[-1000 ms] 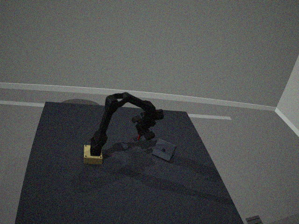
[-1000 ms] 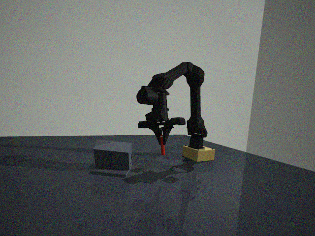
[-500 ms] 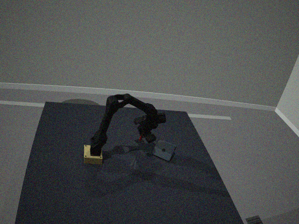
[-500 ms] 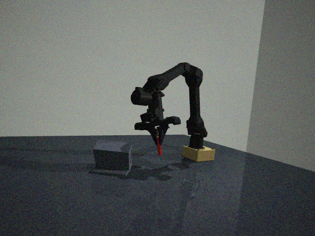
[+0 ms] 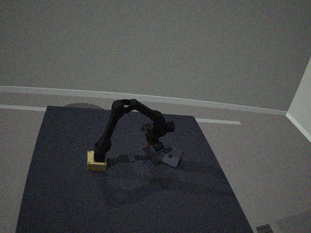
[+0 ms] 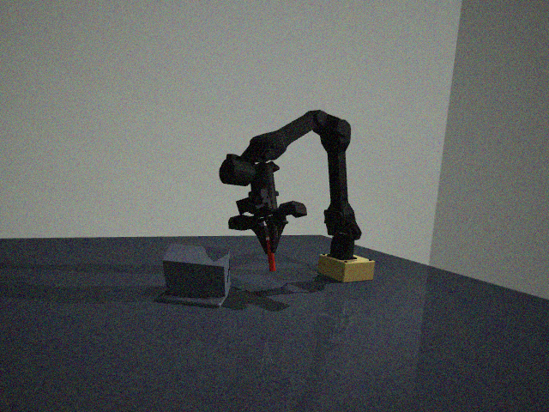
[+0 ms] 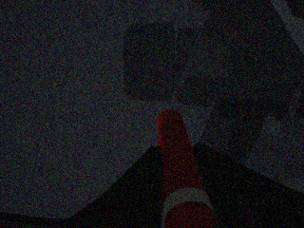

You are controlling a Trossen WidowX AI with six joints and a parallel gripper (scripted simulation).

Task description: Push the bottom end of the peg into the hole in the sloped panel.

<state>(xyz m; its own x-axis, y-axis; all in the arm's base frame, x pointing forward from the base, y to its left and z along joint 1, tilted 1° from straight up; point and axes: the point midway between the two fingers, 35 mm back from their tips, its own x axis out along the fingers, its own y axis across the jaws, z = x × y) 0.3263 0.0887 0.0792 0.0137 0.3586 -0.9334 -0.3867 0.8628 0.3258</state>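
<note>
My gripper tip is now 15 cm short of the dark sloped panel, 6 cm to the left of it and 5 cm above it. Round my gripper tip: red peg (1 cm to the right, 2 cm above).
</note>
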